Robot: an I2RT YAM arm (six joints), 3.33 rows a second.
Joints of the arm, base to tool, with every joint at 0 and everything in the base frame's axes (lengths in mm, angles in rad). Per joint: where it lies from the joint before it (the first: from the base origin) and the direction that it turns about. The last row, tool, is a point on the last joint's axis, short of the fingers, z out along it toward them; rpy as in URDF.
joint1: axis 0 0 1 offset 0 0 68
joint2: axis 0 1 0 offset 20 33.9 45.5
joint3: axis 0 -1 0 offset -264 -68.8 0
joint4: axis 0 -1 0 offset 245 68.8 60
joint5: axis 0 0 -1 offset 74 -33.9 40.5
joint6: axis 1 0 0 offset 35.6 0 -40.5
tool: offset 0 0 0 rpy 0 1.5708 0
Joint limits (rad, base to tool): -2.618..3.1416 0..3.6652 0..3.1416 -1.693..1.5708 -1.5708..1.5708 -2.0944..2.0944
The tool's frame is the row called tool.
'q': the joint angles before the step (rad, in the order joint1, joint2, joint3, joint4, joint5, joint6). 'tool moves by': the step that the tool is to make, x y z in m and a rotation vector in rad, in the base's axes. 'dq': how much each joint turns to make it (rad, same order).
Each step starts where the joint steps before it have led.
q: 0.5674, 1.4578, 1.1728, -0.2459, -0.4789, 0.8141
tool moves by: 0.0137, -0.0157, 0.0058, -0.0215, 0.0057, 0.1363
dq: -0.0764, 0.0399, 0.0859, -0.1442, -0.1697, -0.1533
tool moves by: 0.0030, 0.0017, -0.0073, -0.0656, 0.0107, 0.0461
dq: 0.0000, 0.0360, 0.0345, -0.0921, -0.0029, -0.0880
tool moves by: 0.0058, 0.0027, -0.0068, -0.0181, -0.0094, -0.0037
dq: 0.0003, 0.0260, 0.0022, 0.0141, 0.0166, -0.0157
